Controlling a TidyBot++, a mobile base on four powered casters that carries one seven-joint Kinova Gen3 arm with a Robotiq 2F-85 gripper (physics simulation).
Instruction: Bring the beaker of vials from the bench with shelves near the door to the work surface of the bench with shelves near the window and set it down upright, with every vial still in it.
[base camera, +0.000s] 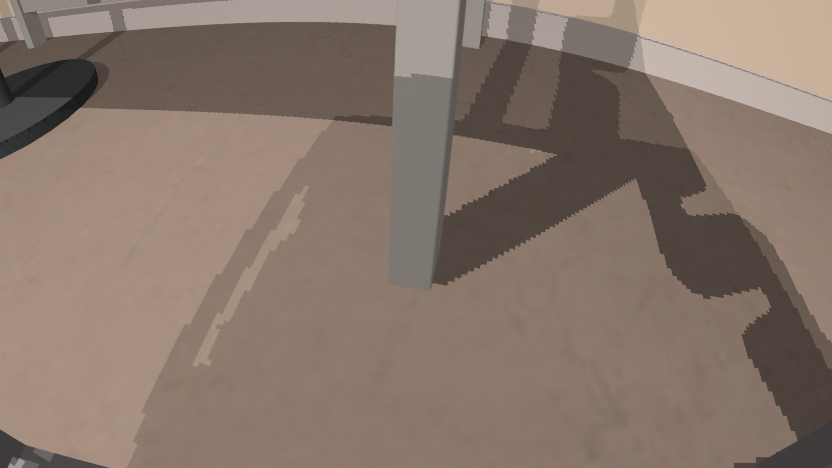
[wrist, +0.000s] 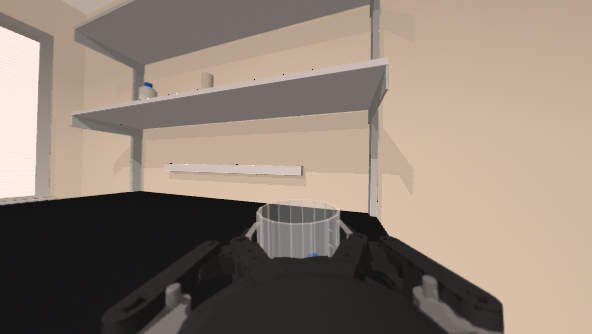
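The clear glass beaker (wrist: 298, 235) stands upright between the fingers in the wrist view, with its open rim up. A bit of blue, seemingly a vial cap (wrist: 313, 256), shows low inside it; the other vials and the beaker's base are hidden behind the gripper body. My gripper (wrist: 298, 231) is shut on the beaker. The black work surface (wrist: 100, 250) of the bench with shelves by the window lies behind and to the left of the beaker, and the beaker appears in front of its right part. Whether the beaker touches the surface cannot be seen.
Two shelves (wrist: 225, 105) (wrist: 210, 35) hang above the bench; a blue-capped bottle (wrist: 148, 92) and a beige cylinder (wrist: 207, 80) stand on the lower one. A white rail (wrist: 235, 169) is on the wall. In the base view, a bench leg (base camera: 421, 174) stands close ahead, with a black stool base (base camera: 52, 87) left.
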